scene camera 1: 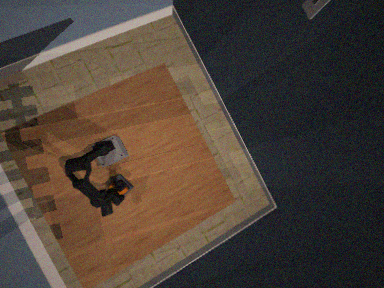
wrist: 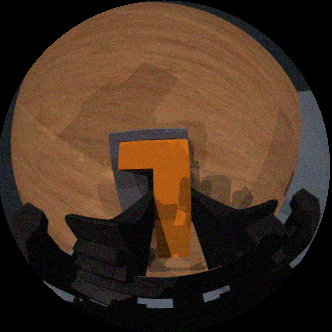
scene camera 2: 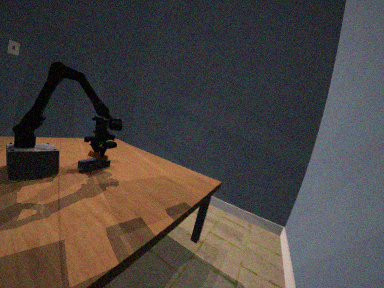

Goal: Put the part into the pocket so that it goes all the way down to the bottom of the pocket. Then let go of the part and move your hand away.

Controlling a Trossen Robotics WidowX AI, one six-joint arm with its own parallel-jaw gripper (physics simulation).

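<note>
The orange L-shaped part is held between the fingers of my gripper, which is shut on its long leg. The dark grey block with the pocket sits on the table under the part. In the wrist view the part covers much of the block, with its short leg pointing left near the far rim. In scene camera 2 the part shows at or slightly above the block's top. The pocket's floor and the part's underside are hidden.
The arm's grey base stands beside the block on the wooden table. Shadows of the arm fall across the table top. The table's edge and a dark leg show in scene camera 2.
</note>
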